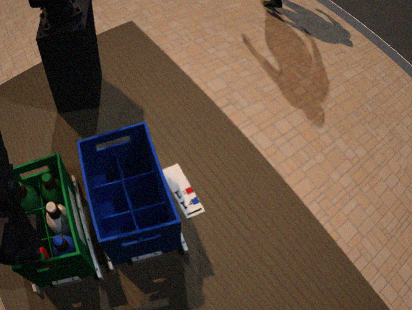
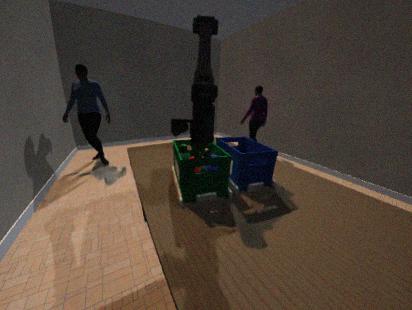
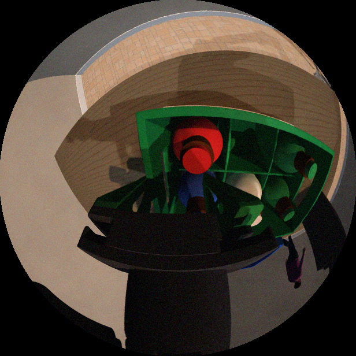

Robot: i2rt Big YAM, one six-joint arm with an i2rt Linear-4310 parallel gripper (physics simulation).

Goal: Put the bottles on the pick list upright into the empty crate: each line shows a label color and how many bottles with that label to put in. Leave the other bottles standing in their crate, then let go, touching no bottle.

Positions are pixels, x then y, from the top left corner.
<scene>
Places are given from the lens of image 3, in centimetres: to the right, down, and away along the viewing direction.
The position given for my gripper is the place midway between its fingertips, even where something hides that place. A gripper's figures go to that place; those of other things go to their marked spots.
my gripper [image 3: 177, 177]: 0, 0, 13
red bottle [image 3: 197, 142]: 2, -3, 10
blue bottle [image 3: 190, 191]: 2, 2, 17
The marked spots on the red bottle and the blue bottle are 9 cm apart.
</scene>
